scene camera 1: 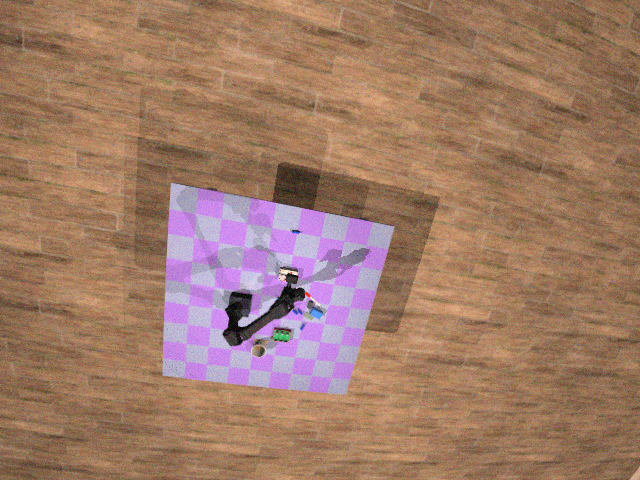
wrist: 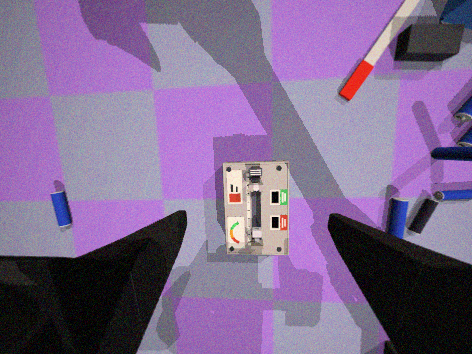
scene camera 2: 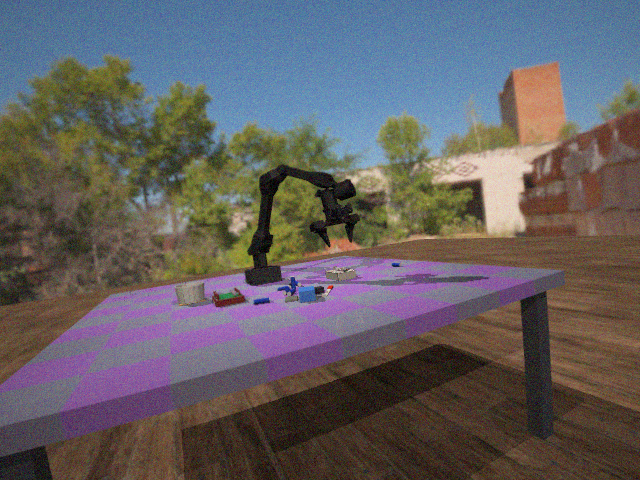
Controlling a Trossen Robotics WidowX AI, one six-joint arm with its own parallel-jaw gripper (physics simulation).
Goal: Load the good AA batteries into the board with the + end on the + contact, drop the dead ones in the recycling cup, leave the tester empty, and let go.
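Places are measured from the arm's base along level axes (x down, y left, z ahead), in metres.
Pixels of known places: gripper, between the fingertips: (scene camera 1: 292, 283) (wrist: 257, 218) (scene camera 2: 340, 244); arm's base, origin of its link: (scene camera 1: 237, 306) (scene camera 2: 261, 267).
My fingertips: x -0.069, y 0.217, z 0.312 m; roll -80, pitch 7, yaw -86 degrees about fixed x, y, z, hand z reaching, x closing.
Ahead of a thing's pixels: the offset from my fingertips to its middle. "pt": to the spot under its first point. Level surfaces: height alone.
My gripper (scene camera 2: 340, 243) (wrist: 257, 218) is wide open and empty, above the pale tester @[dz -0.027, dx +0.106, dy +0.000 m] (scene camera 1: 285, 271) (scene camera 2: 340, 274) (wrist: 270, 215). No blue battery shows in the tester's dark slot. One blue battery @[dz -0.014, dx +0.121, dy +0.270 m] (scene camera 1: 295, 231) (scene camera 2: 395, 264) (wrist: 61, 208) lies alone at the left in the wrist view. Several blue batteries lie at its right, including one near battery @[dz -0.058, dx +0.121, dy -0.168 m] (wrist: 398, 218) beside a dark cylinder @[dz -0.057, dx +0.123, dy -0.198 m] (wrist: 423, 216). Another blue battery @[dz +0.105, dx +0.121, dy -0.357 m] (scene camera 1: 302, 327) (scene camera 2: 261, 300) lies near the green board with dark red ends @[dz -0.025, dx +0.110, dy -0.429 m] (scene camera 1: 282, 334) (scene camera 2: 229, 297). The cup @[dz -0.161, dx +0.113, dy -0.527 m] (scene camera 1: 257, 351) (scene camera 2: 190, 292) stands beside the board. Board contacts and cup contents are unclear.
A white stick with a red end @[pt dz +0.114, dx +0.124, dy -0.129 m] (scene camera 1: 308, 295) (scene camera 2: 329, 287) (wrist: 356, 80) lies near a black block @[dz +0.133, dx +0.119, dy -0.191 m] (wrist: 430, 42) and a bright blue block @[dz +0.180, dx +0.113, dy -0.244 m] (scene camera 1: 315, 313) (scene camera 2: 307, 294). The checkered table @[dx +0.128 m] (scene camera 1: 180, 356) (scene camera 2: 217, 361) carries everything, and the arm's base (scene camera 2: 263, 275) stands behind the board.
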